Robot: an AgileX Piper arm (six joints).
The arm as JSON. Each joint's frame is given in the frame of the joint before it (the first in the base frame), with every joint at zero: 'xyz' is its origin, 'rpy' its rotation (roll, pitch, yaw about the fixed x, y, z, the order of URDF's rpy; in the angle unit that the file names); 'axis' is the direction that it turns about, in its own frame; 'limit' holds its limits. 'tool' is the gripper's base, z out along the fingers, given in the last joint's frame.
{
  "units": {
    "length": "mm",
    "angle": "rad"
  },
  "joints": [
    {
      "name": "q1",
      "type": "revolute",
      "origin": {
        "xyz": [
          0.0,
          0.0,
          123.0
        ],
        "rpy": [
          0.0,
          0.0,
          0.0
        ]
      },
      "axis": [
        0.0,
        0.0,
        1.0
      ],
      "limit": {
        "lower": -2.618,
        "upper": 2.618
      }
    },
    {
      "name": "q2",
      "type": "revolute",
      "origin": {
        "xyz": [
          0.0,
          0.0,
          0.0
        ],
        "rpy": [
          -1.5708,
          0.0,
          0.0
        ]
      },
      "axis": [
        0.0,
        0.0,
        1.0
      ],
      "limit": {
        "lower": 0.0,
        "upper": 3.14
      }
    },
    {
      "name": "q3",
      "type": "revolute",
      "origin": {
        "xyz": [
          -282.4,
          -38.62,
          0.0
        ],
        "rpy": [
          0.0,
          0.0,
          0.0
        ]
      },
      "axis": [
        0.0,
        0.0,
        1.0
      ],
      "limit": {
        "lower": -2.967,
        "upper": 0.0
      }
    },
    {
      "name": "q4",
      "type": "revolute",
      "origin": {
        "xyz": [
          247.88,
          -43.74,
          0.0
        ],
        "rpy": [
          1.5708,
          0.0,
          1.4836
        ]
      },
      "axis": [
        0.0,
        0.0,
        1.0
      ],
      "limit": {
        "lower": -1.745,
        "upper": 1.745
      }
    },
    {
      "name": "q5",
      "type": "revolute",
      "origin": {
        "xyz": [
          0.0,
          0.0,
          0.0
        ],
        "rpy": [
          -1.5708,
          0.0,
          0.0
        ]
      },
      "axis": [
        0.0,
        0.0,
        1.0
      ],
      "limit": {
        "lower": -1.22,
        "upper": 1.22
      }
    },
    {
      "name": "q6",
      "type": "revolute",
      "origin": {
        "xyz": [
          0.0,
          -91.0,
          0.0
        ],
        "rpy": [
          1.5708,
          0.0,
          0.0
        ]
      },
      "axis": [
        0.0,
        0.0,
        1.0
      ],
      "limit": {
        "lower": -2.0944,
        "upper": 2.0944
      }
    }
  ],
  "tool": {
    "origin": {
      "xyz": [
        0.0,
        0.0,
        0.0
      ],
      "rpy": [
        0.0,
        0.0,
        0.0
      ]
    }
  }
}
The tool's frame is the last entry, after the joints.
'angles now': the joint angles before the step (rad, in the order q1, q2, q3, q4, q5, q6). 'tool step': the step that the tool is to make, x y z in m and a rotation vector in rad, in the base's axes. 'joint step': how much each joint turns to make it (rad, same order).
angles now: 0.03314, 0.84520, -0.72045, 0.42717, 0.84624, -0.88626
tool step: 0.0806, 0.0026, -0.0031, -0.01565, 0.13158, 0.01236
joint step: 0.00020, 0.34958, -0.20761, -0.00006, -0.00454, -0.01874
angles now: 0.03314, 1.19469, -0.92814, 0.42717, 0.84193, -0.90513
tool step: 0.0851, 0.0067, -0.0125, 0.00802, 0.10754, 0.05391
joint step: 0.00236, 0.34145, -0.28197, 0.02377, 0.06567, -0.03588
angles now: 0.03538, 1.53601, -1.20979, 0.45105, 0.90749, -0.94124
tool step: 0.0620, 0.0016, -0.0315, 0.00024, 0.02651, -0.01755
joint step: -0.00003, 0.23930, -0.17618, 0.00679, -0.04018, -0.00154
